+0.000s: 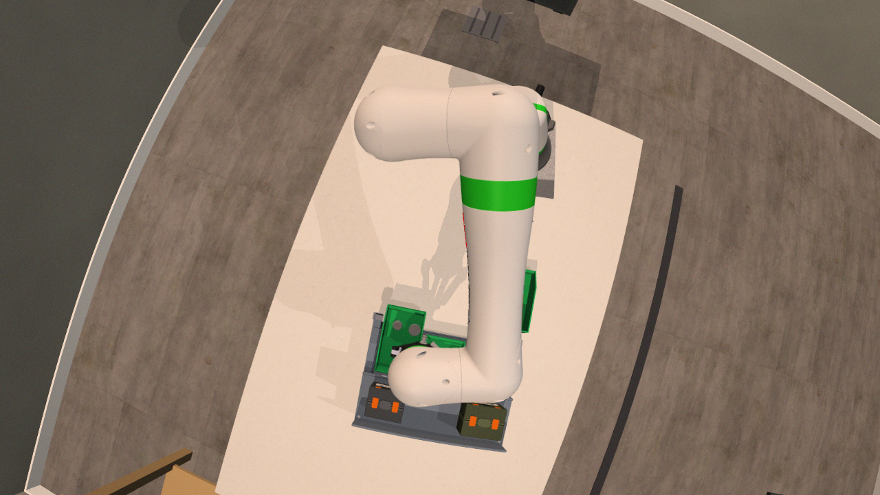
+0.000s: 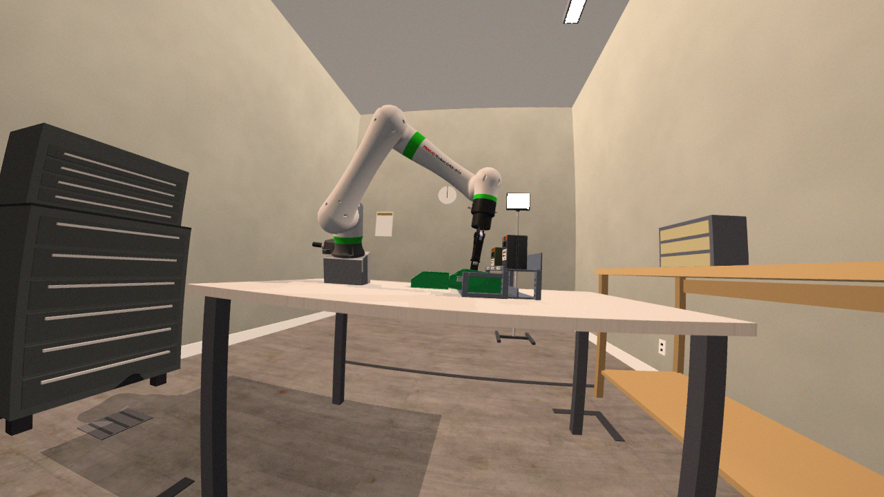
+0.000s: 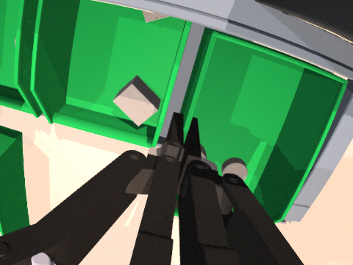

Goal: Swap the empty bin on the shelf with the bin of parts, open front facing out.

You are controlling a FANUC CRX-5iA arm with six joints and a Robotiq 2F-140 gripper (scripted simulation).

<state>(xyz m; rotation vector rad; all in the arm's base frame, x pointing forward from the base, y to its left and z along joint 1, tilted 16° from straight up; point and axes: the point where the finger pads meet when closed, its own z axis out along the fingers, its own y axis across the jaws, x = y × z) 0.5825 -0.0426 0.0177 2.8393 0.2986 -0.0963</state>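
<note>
Now: the grey cube 70 mm below my hand, 40 mm to the left of it and 10 mm behind it. Round my hand: grey shelf: 80 mm to the left, 60 mm ahead, 20 mm below.
</note>
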